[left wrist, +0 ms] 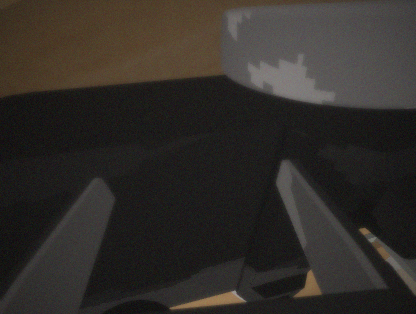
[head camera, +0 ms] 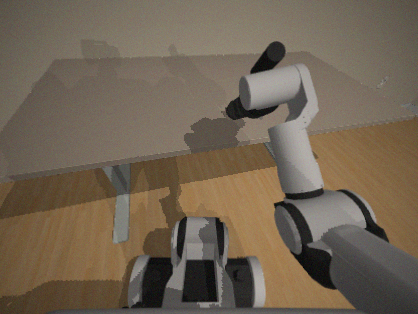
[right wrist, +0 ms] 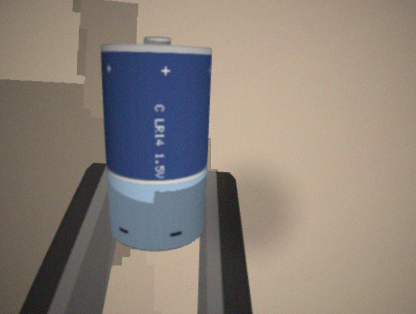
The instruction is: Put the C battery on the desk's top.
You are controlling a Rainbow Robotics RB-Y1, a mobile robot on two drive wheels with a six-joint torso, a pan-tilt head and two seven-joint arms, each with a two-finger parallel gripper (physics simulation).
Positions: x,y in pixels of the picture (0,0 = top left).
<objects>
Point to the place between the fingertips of my right gripper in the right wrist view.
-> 162,188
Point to a desk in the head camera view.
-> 89,113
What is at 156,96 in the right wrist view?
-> A C battery.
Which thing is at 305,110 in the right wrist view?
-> A desk.
</objects>
